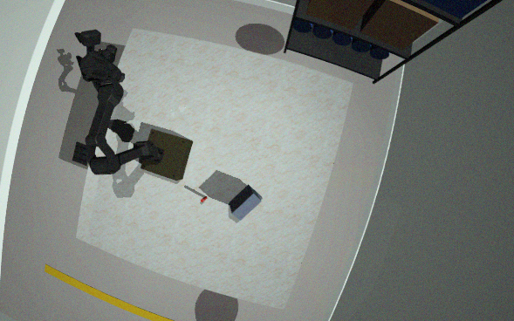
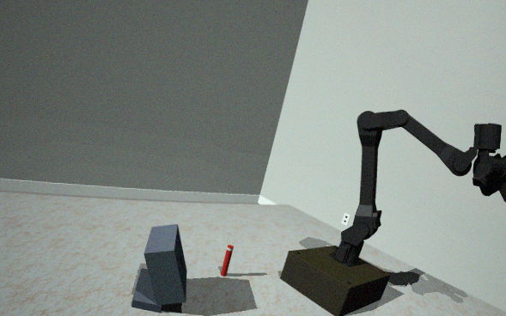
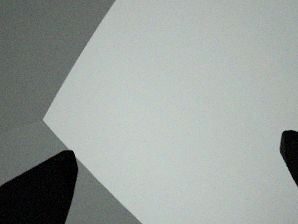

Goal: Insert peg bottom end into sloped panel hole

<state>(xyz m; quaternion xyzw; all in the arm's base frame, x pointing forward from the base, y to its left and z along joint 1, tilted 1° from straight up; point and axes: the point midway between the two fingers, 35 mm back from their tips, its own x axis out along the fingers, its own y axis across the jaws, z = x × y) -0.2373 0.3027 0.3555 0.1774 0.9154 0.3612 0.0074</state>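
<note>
Right now my gripper tip is 560 mm short of the red peg, 450 mm to the left of it and 380 mm above it. The rest, counted from my gripper tip: sloped panel: 750 mm ahead, 390 mm to the right, 360 mm below.
</note>
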